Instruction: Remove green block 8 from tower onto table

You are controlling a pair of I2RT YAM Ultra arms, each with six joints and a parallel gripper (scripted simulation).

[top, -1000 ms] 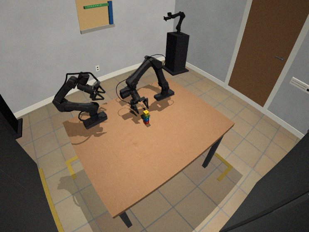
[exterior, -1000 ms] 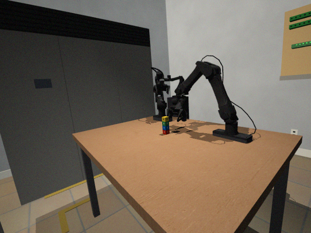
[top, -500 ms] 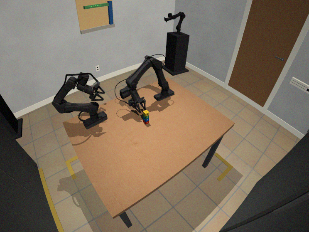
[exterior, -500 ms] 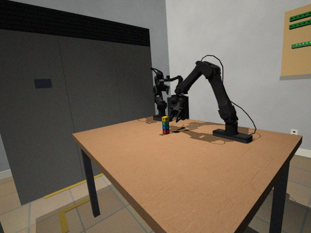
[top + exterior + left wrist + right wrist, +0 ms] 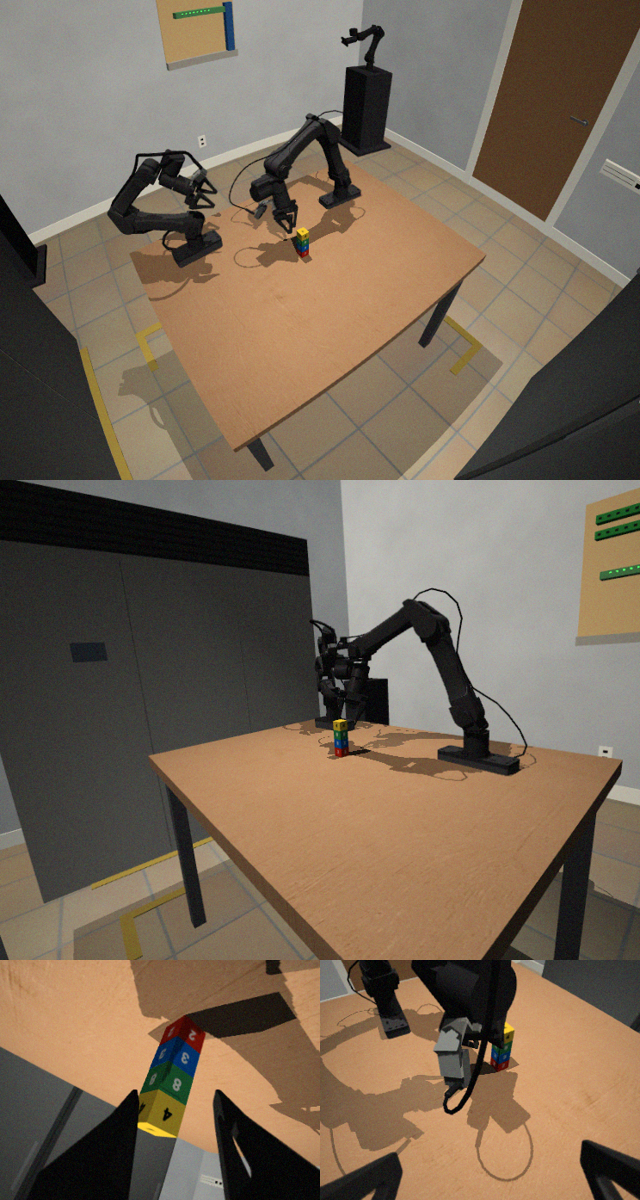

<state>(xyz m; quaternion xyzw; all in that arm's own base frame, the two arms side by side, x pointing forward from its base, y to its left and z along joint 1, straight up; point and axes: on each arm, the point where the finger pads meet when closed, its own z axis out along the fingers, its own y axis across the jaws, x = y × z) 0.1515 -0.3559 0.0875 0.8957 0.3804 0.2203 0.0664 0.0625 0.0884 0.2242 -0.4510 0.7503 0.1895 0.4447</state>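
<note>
Right now my left hand is 4 cm short of the yellow block showing 4 and 2 cm to the right of it. From my left hand the other things lie so: green block showing 8 (4 cm ahead, 3 cm below, 2 cm to the left).
Now: the green block showing 8 260 mm to the left of my right hand, 180 mm below it and 170 mm ahead of it. Round my right hand: yellow block showing 4 (260 mm to the left, 170 mm ahead, 150 mm below).
</note>
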